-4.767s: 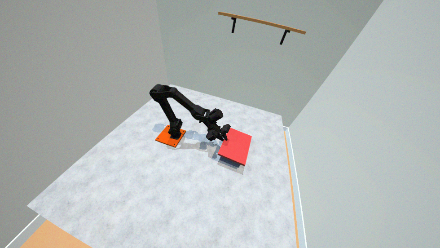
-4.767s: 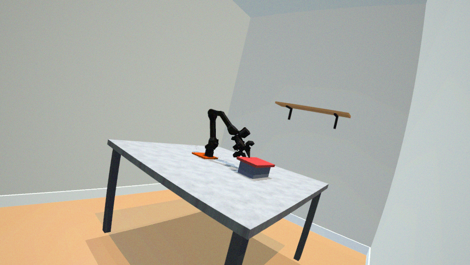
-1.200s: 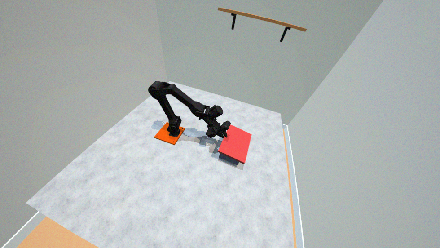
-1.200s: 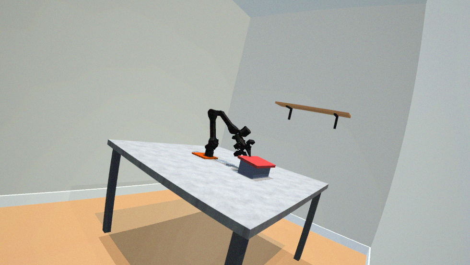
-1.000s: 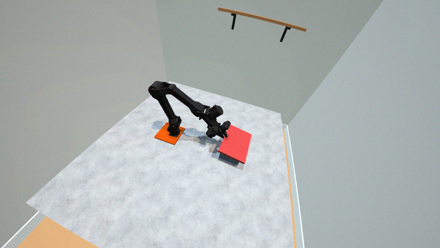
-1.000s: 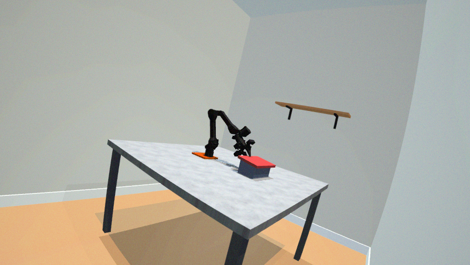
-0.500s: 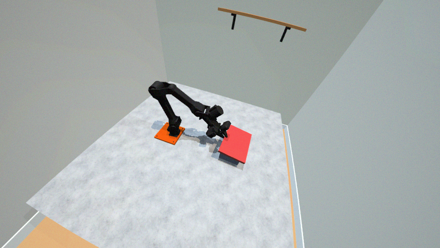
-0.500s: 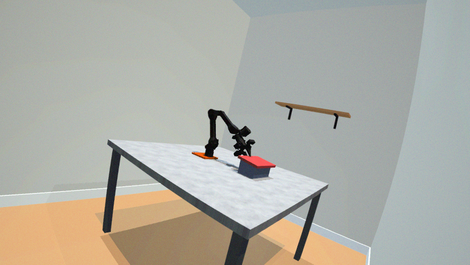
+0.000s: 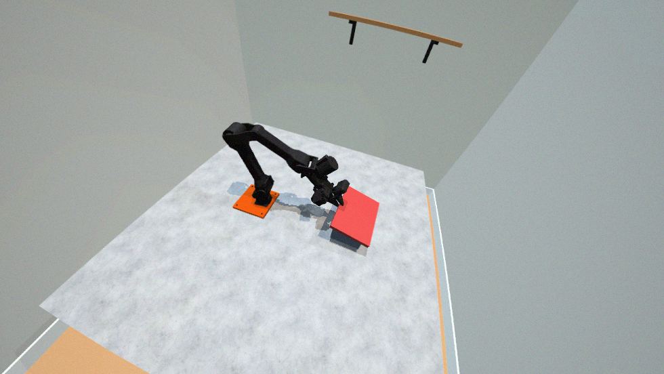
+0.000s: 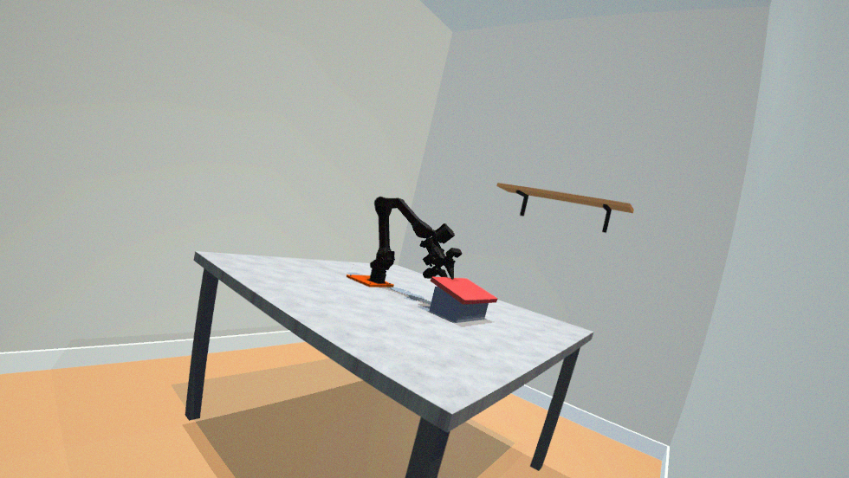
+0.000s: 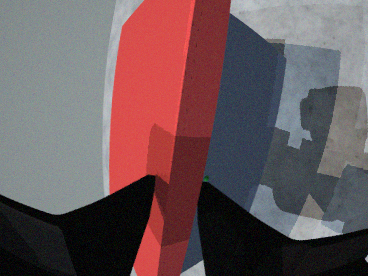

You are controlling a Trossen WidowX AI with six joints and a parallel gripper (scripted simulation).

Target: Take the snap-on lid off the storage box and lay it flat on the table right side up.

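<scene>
Right now my gripper tip is 80 mm short of the red lid, 10 mm to the left of it and 10 mm above it. Also, from my gripper tip: storage box: 70 mm below, 70 mm ahead, 10 mm to the right.
</scene>
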